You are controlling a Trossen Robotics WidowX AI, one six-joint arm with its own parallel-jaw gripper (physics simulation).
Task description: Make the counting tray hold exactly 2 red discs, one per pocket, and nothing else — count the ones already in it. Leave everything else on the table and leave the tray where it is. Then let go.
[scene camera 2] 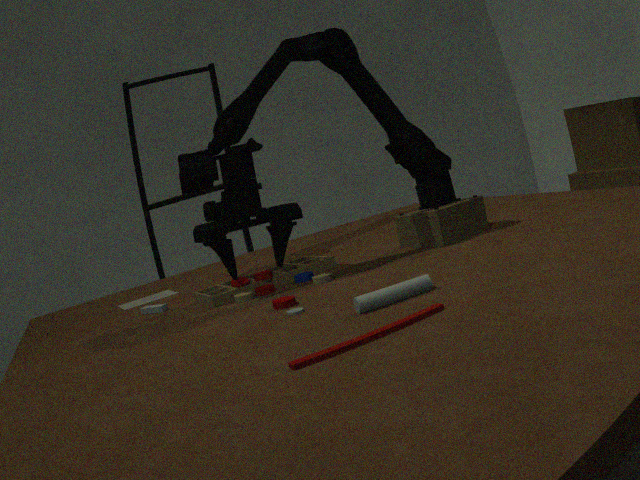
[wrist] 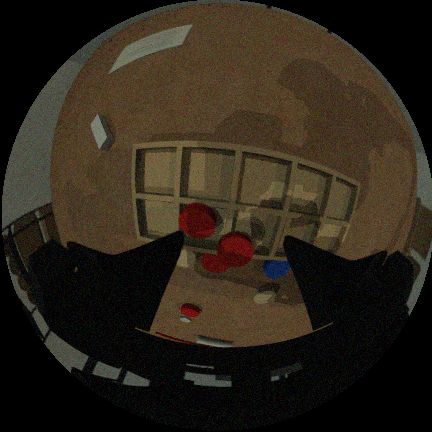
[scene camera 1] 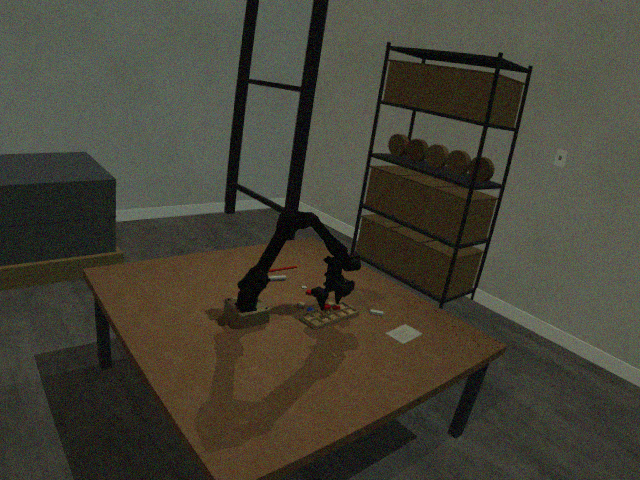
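The counting tray (scene camera 1: 316, 325) (scene camera 2: 217, 297) (wrist: 134, 170) has two rows of pockets. One red disc (wrist: 197, 220) (scene camera 2: 240, 281) (scene camera 1: 336, 306) is in a pocket of the gripper-side row, second from the left in the wrist view. A second red disc (wrist: 235, 249) (scene camera 2: 263, 274) overlaps a divider and the gripper-side rim; whether it rests on them or is above them is unclear. My gripper (scene camera 1: 330, 304) (scene camera 2: 258, 272) (wrist: 234, 238) is open around this disc, low over the tray. A third red disc (wrist: 213, 263) (scene camera 2: 264, 289) lies outside, beside the tray. Another red disc (wrist: 190, 310) (scene camera 2: 284, 302) lies farther off.
Beside the tray lie a blue disc (scene camera 2: 303, 277) (wrist: 276, 269) and two cream discs (scene camera 2: 244, 296) (scene camera 2: 321, 278). A small white piece (scene camera 2: 295, 310), a white cylinder (scene camera 2: 392, 293), a red rod (scene camera 2: 367, 337), a pale block (scene camera 2: 154, 308) and paper (scene camera 1: 404, 333) are also on the table.
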